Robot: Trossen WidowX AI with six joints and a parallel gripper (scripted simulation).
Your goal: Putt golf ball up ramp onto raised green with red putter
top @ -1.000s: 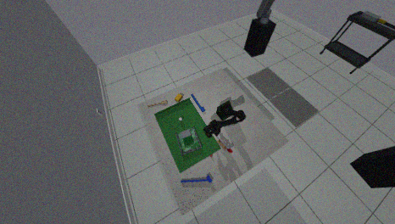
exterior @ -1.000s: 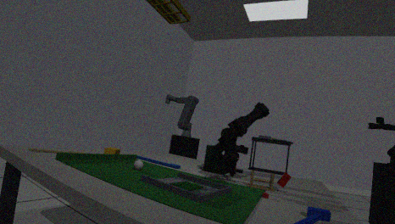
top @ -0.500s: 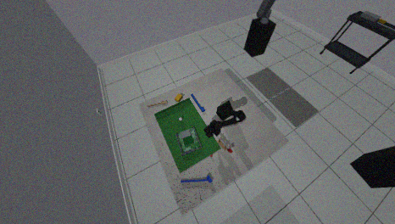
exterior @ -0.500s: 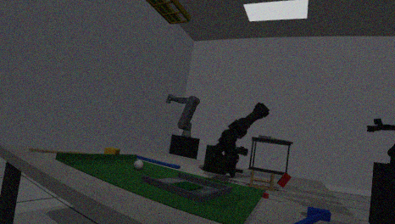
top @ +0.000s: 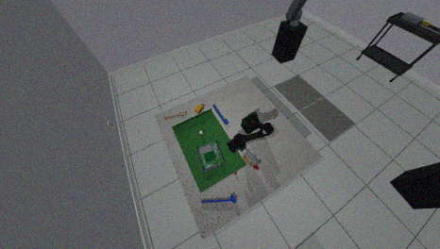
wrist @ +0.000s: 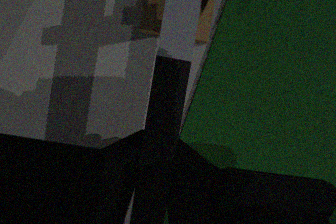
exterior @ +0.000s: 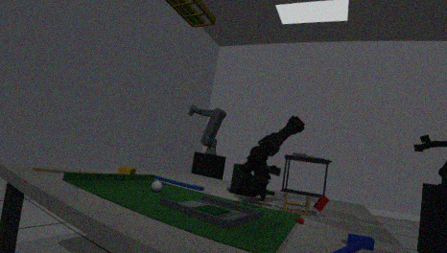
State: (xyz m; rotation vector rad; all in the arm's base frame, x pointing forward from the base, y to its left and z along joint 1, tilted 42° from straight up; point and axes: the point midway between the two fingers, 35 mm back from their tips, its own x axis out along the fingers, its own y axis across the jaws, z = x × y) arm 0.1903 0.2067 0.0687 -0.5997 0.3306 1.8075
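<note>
My gripper tip is now 40 mm past the red putter, 110 mm to the right of it and 30 mm below it. Also, from my gripper tip: white golf ball 290 mm ahead, 320 mm to the right, 10 mm below; then yellow block 220 mm ahead, 620 mm to the right, 10 mm below; then green mat 280 mm ahead, 180 mm to the right, 30 mm below.
</note>
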